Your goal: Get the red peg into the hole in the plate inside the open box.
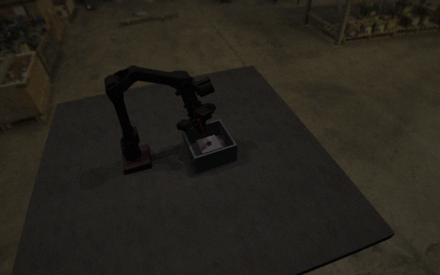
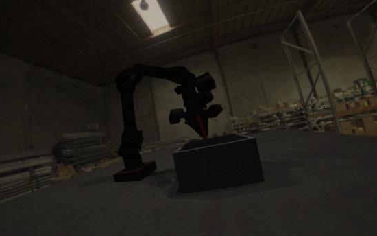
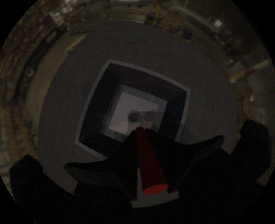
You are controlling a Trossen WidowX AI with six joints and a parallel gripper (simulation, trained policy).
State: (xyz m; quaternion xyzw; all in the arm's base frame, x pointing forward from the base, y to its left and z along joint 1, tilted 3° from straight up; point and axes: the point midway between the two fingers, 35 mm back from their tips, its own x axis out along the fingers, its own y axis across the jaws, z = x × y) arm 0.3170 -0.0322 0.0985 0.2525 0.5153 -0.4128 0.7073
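Now: the red peg 30 mm above my gripper tip and 10 mm to the left of it. From my gripper tip the other things lie so: plate 70 mm below, 20 mm to the right, 20 mm ahead; grey box 90 mm below, 20 mm to the right, 20 mm ahead.
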